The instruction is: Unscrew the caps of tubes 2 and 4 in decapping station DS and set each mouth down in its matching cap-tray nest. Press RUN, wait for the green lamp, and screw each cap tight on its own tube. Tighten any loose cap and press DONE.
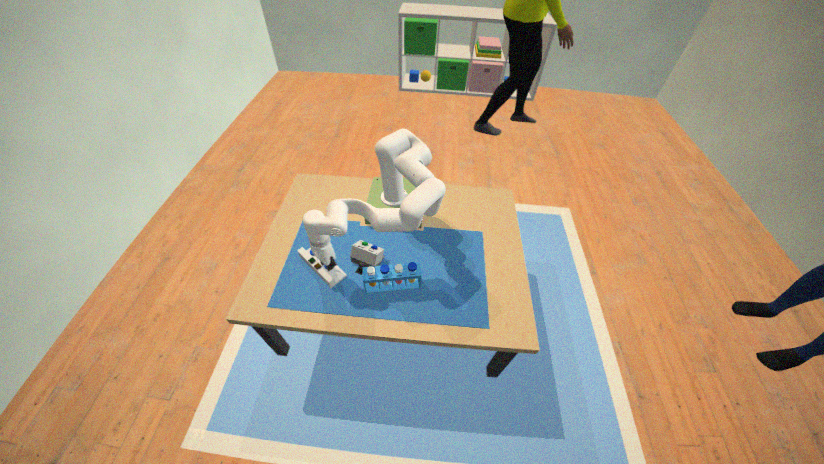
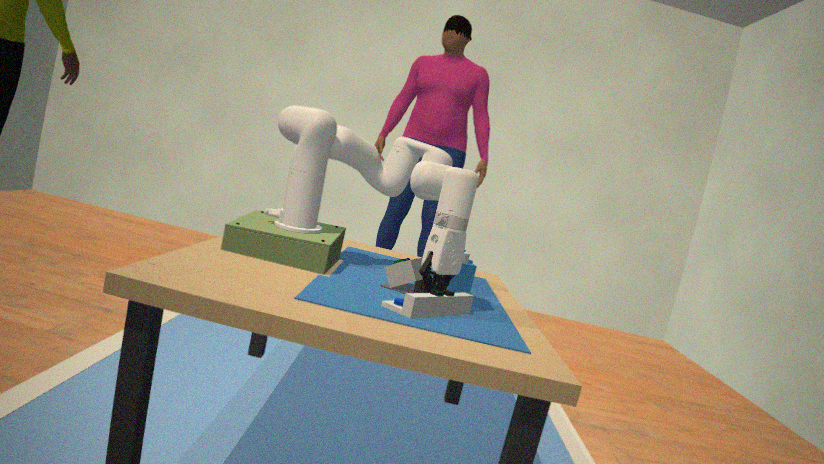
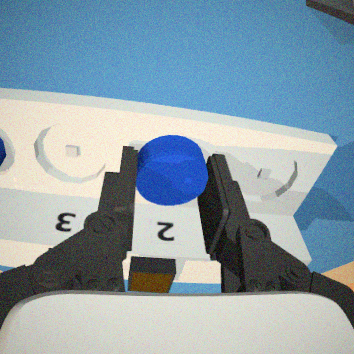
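Pixels of known places: gripper, between the fingertips: (image 1: 327, 266) (image 3: 169, 172); arm's base, origin of its link: (image 1: 394, 197) (image 2: 298, 227).
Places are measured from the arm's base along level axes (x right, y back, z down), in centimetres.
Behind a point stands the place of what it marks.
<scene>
My gripper (image 1: 330, 265) {x 27.7, y -34.1, z 6.4 cm} (image 2: 439, 290) {x 27.7, y -34.1, z 6.4 cm} (image 3: 169, 172) {x 27.7, y -34.1, z 6.4 cm} is shut on a blue cap (image 3: 171, 172) {x 27.1, y -33.4, z 5.3 cm} at nest 2 of the white cap tray (image 1: 336, 278) {x 23.5, y -40.0, z 6.7 cm} (image 2: 438, 306) {x 34.6, y -34.5, z 5.5 cm} (image 3: 25, 120) {x 31.2, y -27.7, z 6.7 cm}. Whether the cap touches the nest floor cannot be told. Another blue cap (image 1: 311, 252) {x 35.5, y -27.5, z 5.7 cm} (image 2: 398, 302) {x 36.1, y -25.7, z 6.0 cm} (image 3: 2, 151) {x 33.6, y -28.0, z 6.5 cm} sits at the tray's far end, beyond nest 3. Nest 3 (image 3: 39, 147) {x 32.3, y -29.3, z 7.2 cm} and the nest on the other side of nest 2 are empty. The blue tube rack (image 1: 393, 289) {x 0.4, y -45.1, z 7.4 cm} (image 2: 465, 280) {x 11.8, y -44.4, z 2.4 cm} holds tubes with white and blue tops. The button box (image 1: 366, 254) {x 11.3, y -32.5, z 0.7 cm} (image 2: 401, 273) {x 16.6, y -27.5, z 3.2 cm} has a green and a blue button. No lit lamp can be made out.
The button box stands between the tray and the rack, with a small dark part (image 1: 360, 269) {x 14.0, y -36.1, z 6.2 cm} at its foot. The arm's green base (image 1: 377, 195) {x 8.0, y 2.1, z 0.7 cm} (image 2: 282, 244) {x 12.5, y 2.1, z 3.2 cm} is at the back of the table. One person (image 1: 523, 51) is near the shelf (image 1: 399, 51); another (image 2: 446, 103) stands behind the table.
</scene>
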